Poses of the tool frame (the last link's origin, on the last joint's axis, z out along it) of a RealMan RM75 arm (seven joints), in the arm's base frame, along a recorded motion.
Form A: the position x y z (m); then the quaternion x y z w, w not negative.
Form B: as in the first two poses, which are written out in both.
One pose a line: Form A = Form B
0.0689 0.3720 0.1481 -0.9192 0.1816 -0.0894 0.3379 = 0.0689 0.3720 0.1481 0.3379 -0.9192 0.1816 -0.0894
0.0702 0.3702 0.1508 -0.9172 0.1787 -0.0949 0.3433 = 0.0702 0.3702 0.1508 0.3433 -0.9172 0.1787 -0.0949
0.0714 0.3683 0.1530 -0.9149 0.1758 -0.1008 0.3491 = 0.0714 0.3683 0.1530 0.3491 -0.9149 0.1758 -0.1008
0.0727 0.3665 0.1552 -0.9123 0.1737 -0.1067 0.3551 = 0.0727 0.3665 0.1552 0.3551 -0.9123 0.1737 -0.1067
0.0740 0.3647 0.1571 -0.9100 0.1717 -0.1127 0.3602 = 0.0740 0.3647 0.1571 0.3602 -0.9100 0.1717 -0.1127
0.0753 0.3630 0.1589 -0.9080 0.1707 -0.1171 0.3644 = 0.0753 0.3630 0.1589 0.3644 -0.9080 0.1707 -0.1171
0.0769 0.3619 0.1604 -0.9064 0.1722 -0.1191 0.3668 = 0.0769 0.3619 0.1604 0.3668 -0.9064 0.1722 -0.1191
